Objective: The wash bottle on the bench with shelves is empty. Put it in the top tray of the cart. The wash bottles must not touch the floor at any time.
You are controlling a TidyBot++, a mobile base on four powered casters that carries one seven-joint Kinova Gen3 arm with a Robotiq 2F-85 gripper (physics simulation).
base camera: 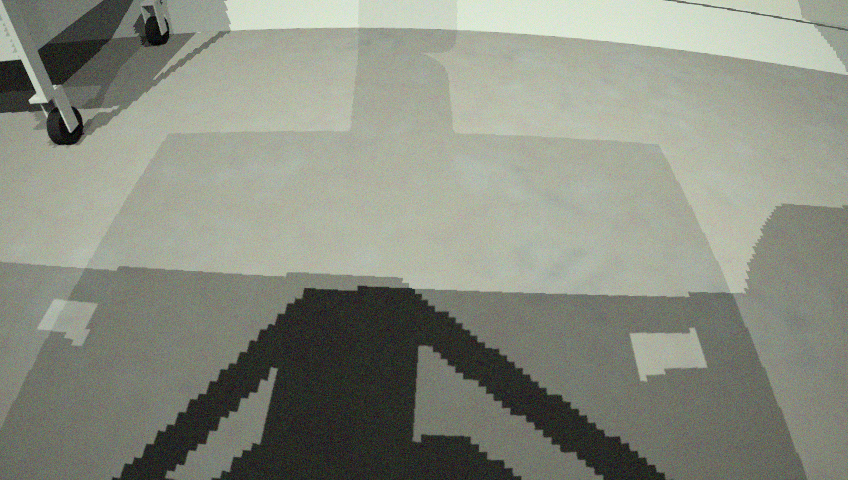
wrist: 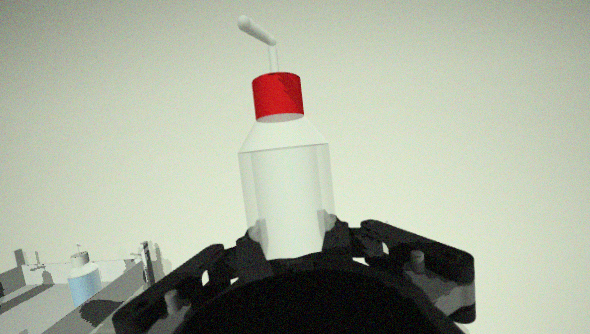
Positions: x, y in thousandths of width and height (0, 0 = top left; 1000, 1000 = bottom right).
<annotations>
my gripper: wrist 496, 675; not seen in the base camera view (out of frame)
wash bottle: wrist 484, 501; not seen in the base camera view (out of frame)
</annotations>
